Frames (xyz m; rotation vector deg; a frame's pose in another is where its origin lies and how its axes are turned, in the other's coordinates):
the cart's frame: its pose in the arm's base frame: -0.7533 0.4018 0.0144 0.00 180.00 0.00
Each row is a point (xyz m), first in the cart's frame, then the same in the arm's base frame.
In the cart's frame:
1: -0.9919 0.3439 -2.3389
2: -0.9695 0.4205 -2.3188
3: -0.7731 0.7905 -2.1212
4: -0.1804 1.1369 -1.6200
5: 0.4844 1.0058 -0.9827
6: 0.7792 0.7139 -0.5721
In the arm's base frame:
1: 0.2386 0.7457 2.3533
2: 0.2162 0.8223 2.3332
3: 0.0198 1.1923 2.1356
4: -0.5729 1.5387 1.6344
5: -1.2377 1.4076 0.9971
6: -1.5325 1.1157 0.5865

